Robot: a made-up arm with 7 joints.
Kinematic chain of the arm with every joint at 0, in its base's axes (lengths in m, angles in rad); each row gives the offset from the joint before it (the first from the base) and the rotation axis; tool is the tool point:
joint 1: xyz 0 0 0.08 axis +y
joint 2: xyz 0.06 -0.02 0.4 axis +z
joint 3: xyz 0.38 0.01 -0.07 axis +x
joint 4: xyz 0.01 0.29 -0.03 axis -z
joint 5: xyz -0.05 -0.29 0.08 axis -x
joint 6: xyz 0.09 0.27 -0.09 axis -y
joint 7: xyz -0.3 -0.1 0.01 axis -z
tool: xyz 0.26 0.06 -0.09
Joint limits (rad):
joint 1: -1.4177..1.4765
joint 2: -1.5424..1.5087
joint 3: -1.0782..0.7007
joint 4: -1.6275..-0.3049
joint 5: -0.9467..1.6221
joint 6: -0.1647..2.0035
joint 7: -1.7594..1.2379
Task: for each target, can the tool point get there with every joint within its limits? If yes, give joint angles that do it. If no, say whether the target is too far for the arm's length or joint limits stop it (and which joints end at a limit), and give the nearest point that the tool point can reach.
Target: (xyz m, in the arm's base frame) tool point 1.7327 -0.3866 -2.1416
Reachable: no: too far | nearest point 0.8841 -0.2029 -1.0536 | short by 1.392 m
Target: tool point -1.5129 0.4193 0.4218
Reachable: no: joint limits stop it (at a limit: joint 2, joint 3, joint 5, joint 6, joint 7) | nearest point -0.9383 0.4009 0.2920 | short by 0.589 m
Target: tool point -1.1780 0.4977 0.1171
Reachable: no: joint limits stop it (at a limit: joint 2, joint 3, joint 5, joint 6, joint 7) | nearest point -0.9556 0.4611 0.1101 | short by 0.225 m
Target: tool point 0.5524 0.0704 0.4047
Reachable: yes | joints -0.2943 0.2552 -0.7289 -0.5813 0.6390 0.2717 0.3274
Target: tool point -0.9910 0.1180 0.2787
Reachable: no: joint limits stop it (at a limit: joint 2, joint 3, joint 5, joint 6, joint 7) | nearest point -0.8914 0.1719 0.2587 | short by 0.115 m
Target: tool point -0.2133 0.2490 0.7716
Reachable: yes | joints -1.1117 -0.2378 0.3563 -1.3331 -0.4780 1.3125 -0.1656
